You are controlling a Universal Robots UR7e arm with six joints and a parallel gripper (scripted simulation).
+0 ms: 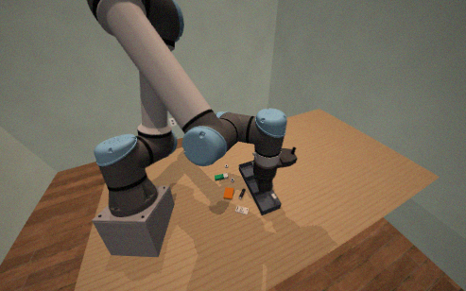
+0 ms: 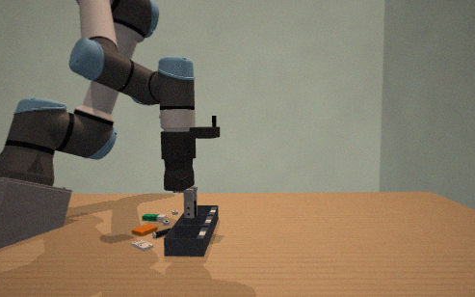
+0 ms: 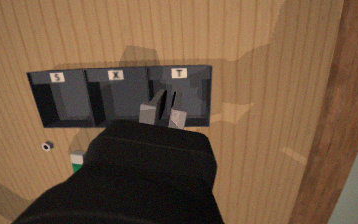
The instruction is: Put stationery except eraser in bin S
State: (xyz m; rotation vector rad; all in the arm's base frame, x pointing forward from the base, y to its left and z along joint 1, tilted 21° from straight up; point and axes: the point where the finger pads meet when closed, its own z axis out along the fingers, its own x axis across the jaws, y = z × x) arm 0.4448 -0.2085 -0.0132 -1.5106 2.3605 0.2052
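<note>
Now: the dark three-compartment bin tray 70 mm to the left of my hand, 70 mm below it and 10 mm ahead of it. From my hand the other things lie so: orange block: 120 mm behind, 110 mm to the left, 80 mm below; then white flat piece: 110 mm behind, 80 mm below, 20 mm to the left; then black stick: 80 mm to the left, 80 mm below, 70 mm behind.
</note>
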